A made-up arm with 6 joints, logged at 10 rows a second.
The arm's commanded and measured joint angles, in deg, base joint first. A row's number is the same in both.
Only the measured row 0 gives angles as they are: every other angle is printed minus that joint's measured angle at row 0.
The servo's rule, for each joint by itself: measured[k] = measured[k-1] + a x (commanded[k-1-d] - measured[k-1]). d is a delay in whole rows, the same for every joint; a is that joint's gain. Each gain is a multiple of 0.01, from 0.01 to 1. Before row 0 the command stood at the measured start. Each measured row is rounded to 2 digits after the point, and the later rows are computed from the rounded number. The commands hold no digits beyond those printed.
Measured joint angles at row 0:
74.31 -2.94 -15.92 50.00 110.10 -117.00
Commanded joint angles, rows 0 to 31:
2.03 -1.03 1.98 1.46 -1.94 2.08
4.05 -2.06 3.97 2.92 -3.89 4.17
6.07 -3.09 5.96 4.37 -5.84 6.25
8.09 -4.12 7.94 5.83 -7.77 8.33
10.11 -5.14 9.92 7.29 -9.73 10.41
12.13 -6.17 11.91 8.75 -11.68 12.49
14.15 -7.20 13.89 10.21 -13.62 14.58
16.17 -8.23 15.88 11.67 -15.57 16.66
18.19 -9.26 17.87 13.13 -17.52 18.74
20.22 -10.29 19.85 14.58 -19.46 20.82
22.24 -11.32 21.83 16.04 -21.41 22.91
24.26 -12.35 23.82 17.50 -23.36 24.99
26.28 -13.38 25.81 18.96 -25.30 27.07
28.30 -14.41 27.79 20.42 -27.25 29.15
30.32 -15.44 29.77 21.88 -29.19 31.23
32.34 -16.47 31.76 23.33 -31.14 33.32
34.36 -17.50 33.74 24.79 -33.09 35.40
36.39 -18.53 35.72 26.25 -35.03 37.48
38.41 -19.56 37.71 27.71 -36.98 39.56
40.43 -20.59 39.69 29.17 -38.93 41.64
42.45 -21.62 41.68 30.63 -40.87 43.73
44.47 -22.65 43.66 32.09 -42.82 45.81
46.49 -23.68 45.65 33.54 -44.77 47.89
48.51 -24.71 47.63 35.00 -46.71 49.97
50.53 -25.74 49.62 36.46 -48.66 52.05
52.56 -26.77 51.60 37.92 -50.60 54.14
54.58 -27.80 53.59 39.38 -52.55 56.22
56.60 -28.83 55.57 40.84 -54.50 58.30
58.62 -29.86 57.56 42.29 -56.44 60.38
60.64 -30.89 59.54 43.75 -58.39 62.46
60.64 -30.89 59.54 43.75 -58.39 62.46
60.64 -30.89 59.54 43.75 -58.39 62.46
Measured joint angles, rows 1 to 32:
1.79 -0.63 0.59 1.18 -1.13 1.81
3.78 -1.50 1.60 2.59 -2.73 3.86
5.80 -2.47 2.91 4.03 -4.53 5.94
7.82 -3.48 4.42 5.49 -6.41 8.02
9.84 -4.49 6.07 6.95 -8.34 10.10
11.86 -5.51 7.82 8.41 -10.28 12.18
13.88 -6.54 9.64 9.87 -12.22 14.27
15.90 -7.57 11.51 11.33 -14.16 16.35
17.92 -8.60 13.42 12.79 -16.11 18.43
19.94 -9.63 15.35 14.24 -18.05 20.51
21.96 -10.66 17.29 15.70 -20.00 22.60
23.98 -11.69 19.25 17.16 -21.95 24.68
26.00 -12.72 21.22 18.62 -23.89 26.76
28.02 -13.75 23.19 20.08 -25.84 28.84
30.04 -14.78 25.16 21.54 -27.78 30.92
32.06 -15.81 27.14 22.99 -29.73 33.01
34.08 -16.84 29.12 24.45 -31.68 35.09
36.11 -17.87 31.10 25.91 -33.62 37.17
38.13 -18.90 33.08 27.37 -35.57 39.25
40.15 -19.93 35.06 28.83 -37.52 41.33
42.17 -20.96 37.05 30.29 -39.46 43.42
44.19 -21.99 39.03 31.75 -41.41 45.50
46.21 -23.02 41.02 33.20 -43.36 47.58
48.23 -24.05 43.00 34.66 -45.30 49.66
50.25 -25.08 44.99 36.12 -47.25 51.74
52.28 -26.11 46.97 37.58 -49.19 53.83
54.30 -27.14 48.96 39.04 -51.14 55.91
56.32 -28.17 50.94 40.50 -53.09 57.99
58.34 -29.20 52.93 41.95 -55.03 60.07
60.36 -30.23 54.91 43.41 -56.98 62.15
60.61 -30.63 56.30 43.69 -57.80 62.42
60.64 -30.79 57.27 43.74 -58.14 62.45
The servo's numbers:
d 0
a 0.88 0.61 0.30 0.81 0.58 0.87

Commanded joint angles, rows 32 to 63:
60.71 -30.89 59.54 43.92 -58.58 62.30
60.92 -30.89 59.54 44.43 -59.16 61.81
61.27 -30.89 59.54 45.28 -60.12 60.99
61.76 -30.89 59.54 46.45 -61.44 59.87
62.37 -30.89 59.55 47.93 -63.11 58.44
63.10 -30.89 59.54 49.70 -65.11 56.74
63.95 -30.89 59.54 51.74 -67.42 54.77
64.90 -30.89 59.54 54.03 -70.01 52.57
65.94 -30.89 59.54 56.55 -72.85 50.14
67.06 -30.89 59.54 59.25 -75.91 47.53
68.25 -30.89 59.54 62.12 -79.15 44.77
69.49 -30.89 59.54 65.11 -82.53 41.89
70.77 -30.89 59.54 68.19 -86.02 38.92
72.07 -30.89 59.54 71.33 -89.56 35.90
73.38 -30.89 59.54 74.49 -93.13 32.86
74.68 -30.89 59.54 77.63 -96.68 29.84
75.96 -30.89 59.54 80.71 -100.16 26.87
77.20 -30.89 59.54 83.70 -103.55 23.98
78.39 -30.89 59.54 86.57 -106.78 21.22
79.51 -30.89 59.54 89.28 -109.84 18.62
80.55 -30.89 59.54 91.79 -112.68 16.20
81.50 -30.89 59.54 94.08 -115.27 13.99
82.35 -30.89 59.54 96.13 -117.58 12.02
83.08 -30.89 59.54 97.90 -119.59 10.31
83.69 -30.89 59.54 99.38 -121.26 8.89
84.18 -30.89 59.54 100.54 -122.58 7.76
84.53 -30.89 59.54 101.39 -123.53 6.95
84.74 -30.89 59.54 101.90 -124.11 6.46
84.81 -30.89 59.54 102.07 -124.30 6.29
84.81 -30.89 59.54 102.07 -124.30 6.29
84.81 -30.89 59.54 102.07 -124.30 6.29
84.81 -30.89 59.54 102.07 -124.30 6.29
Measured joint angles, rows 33 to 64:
60.70 -30.85 57.95 43.89 -58.40 62.32
60.89 -30.87 58.43 44.33 -58.84 61.88
61.22 -30.88 58.76 45.10 -59.58 61.11
61.70 -30.89 58.99 46.19 -60.66 60.03
62.29 -30.89 59.16 47.60 -62.08 58.65
63.00 -30.89 59.27 49.30 -63.84 56.99
63.84 -30.89 59.35 51.28 -65.92 55.06
64.77 -30.89 59.41 53.51 -68.29 52.89
65.80 -30.89 59.45 55.97 -70.93 50.50
66.91 -30.89 59.48 58.63 -73.82 47.92
68.09 -30.89 59.50 61.46 -76.91 45.18
69.32 -30.89 59.51 64.42 -80.17 42.32
70.60 -30.89 59.52 67.47 -83.56 39.36
71.89 -30.89 59.53 70.60 -87.04 36.35
73.20 -30.89 59.53 73.75 -90.57 33.31
74.50 -30.89 59.53 76.89 -94.11 30.29
75.78 -30.89 59.53 79.98 -97.62 27.31
77.03 -30.89 59.53 82.99 -101.06 24.41
78.23 -30.89 59.53 85.89 -104.38 21.63
79.36 -30.89 59.53 88.64 -107.55 19.01
80.41 -30.89 59.53 91.19 -110.53 16.57
81.37 -30.89 59.53 93.53 -113.28 14.33
82.23 -30.89 59.53 95.64 -115.77 12.32
82.98 -30.89 59.53 97.47 -117.99 10.57
83.60 -30.89 59.53 99.02 -119.89 9.11
84.11 -30.89 59.53 100.25 -121.45 7.94
84.48 -30.89 59.53 101.17 -122.66 7.08
84.71 -30.89 59.53 101.76 -123.50 6.54
84.80 -30.89 59.53 102.01 -123.96 6.32
84.81 -30.89 59.53 102.06 -124.16 6.29
84.81 -30.89 59.53 102.07 -124.24 6.29
84.81 -30.89 59.53 102.07 -124.27 6.29

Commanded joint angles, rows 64 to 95:
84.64 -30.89 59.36 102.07 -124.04 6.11
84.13 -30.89 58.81 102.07 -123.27 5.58
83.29 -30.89 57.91 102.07 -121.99 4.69
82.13 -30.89 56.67 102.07 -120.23 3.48
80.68 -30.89 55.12 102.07 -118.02 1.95
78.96 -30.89 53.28 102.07 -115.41 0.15
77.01 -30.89 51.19 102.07 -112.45 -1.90
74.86 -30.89 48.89 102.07 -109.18 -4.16
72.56 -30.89 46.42 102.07 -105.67 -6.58
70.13 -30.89 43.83 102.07 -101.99 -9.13
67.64 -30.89 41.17 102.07 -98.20 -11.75
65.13 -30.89 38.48 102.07 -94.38 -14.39
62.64 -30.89 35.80 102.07 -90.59 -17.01
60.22 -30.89 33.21 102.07 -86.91 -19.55
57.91 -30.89 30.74 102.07 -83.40 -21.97
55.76 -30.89 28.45 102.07 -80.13 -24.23
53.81 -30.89 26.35 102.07 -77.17 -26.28
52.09 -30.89 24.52 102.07 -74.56 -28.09
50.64 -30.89 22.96 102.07 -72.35 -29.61
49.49 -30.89 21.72 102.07 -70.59 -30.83
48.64 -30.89 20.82 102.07 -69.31 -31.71
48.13 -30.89 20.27 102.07 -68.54 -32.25
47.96 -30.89 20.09 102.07 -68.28 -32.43
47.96 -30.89 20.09 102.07 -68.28 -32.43
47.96 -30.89 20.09 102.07 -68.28 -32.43
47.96 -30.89 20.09 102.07 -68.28 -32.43
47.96 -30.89 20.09 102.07 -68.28 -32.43
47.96 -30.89 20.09 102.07 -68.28 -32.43
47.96 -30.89 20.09 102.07 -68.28 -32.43
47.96 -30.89 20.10 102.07 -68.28 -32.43
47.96 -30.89 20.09 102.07 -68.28 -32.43
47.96 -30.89 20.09 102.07 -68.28 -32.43
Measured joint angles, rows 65 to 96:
84.66 -30.89 59.48 102.07 -124.14 6.13
84.19 -30.89 59.28 102.07 -123.64 5.65
83.40 -30.89 58.87 102.07 -122.68 4.81
82.28 -30.89 58.21 102.07 -121.26 3.65
80.87 -30.89 57.28 102.07 -119.38 2.17
79.19 -30.89 56.08 102.07 -117.08 0.41
77.27 -30.89 54.61 102.07 -114.39 -1.60
75.15 -30.89 52.89 102.07 -111.37 -3.83
72.87 -30.89 50.95 102.07 -108.06 -6.22
70.46 -30.89 48.81 102.07 -104.54 -8.75
67.98 -30.89 46.52 102.07 -100.86 -11.36
65.47 -30.89 44.11 102.07 -97.10 -14.00
62.98 -30.89 41.62 102.07 -93.32 -16.62
60.55 -30.89 39.10 102.07 -89.60 -19.17
58.23 -30.89 36.59 102.07 -86.00 -21.61
56.06 -30.89 34.15 102.07 -82.60 -23.89
54.08 -30.89 31.81 102.07 -79.45 -25.97
52.33 -30.89 29.62 102.07 -76.61 -27.81
50.84 -30.89 27.62 102.07 -74.14 -29.38
49.65 -30.89 25.85 102.07 -72.08 -30.64
48.76 -30.89 24.34 102.07 -70.47 -31.57
48.21 -30.89 23.12 102.07 -69.35 -32.16
47.99 -30.89 22.21 102.07 -68.73 -32.39
47.96 -30.89 21.57 102.07 -68.47 -32.42
47.96 -30.89 21.13 102.07 -68.36 -32.43
47.96 -30.89 20.82 102.07 -68.31 -32.43
47.96 -30.89 20.60 102.07 -68.29 -32.43
47.96 -30.89 20.45 102.07 -68.28 -32.43
47.96 -30.89 20.34 102.07 -68.28 -32.43
47.96 -30.89 20.27 102.07 -68.28 -32.43
47.96 -30.89 20.22 102.07 -68.28 -32.43
47.96 -30.89 20.18 102.07 -68.28 -32.43

